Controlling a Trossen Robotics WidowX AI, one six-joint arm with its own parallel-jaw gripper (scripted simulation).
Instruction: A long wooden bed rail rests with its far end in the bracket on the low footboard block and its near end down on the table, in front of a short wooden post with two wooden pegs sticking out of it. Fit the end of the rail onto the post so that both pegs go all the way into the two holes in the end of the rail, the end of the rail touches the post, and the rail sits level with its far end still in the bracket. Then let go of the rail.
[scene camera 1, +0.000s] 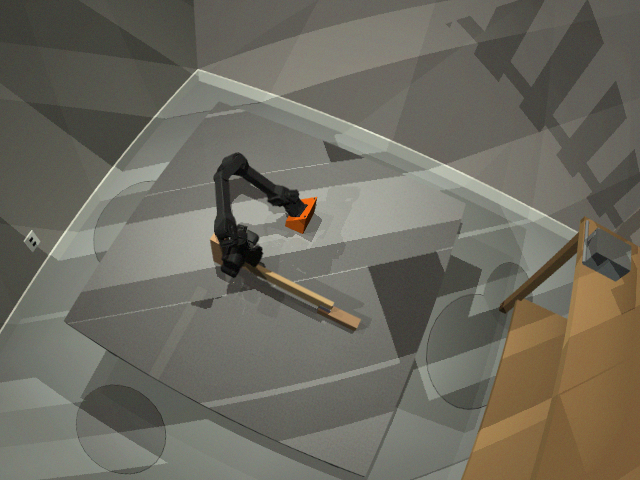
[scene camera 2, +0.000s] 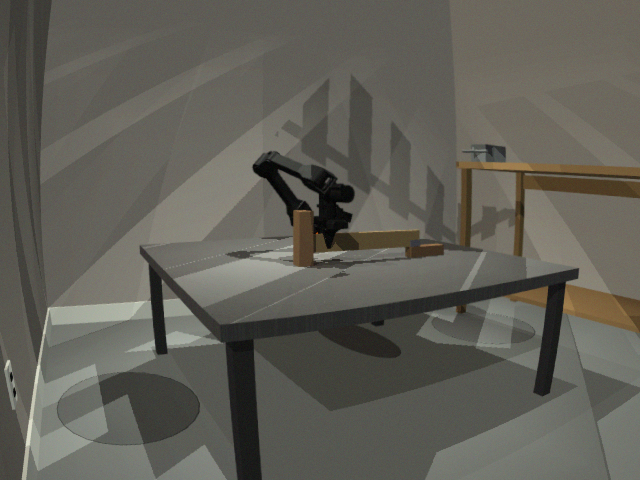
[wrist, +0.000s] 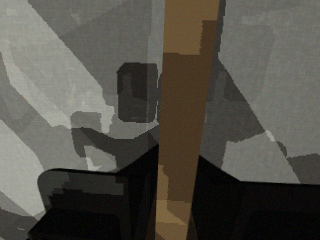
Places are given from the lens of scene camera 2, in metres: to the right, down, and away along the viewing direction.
my gripper (scene camera 2: 327, 248): 0.02, 0.03, 1.74
wooden rail (scene camera 2: 349, 241): 0.10, 0.01, 1.76
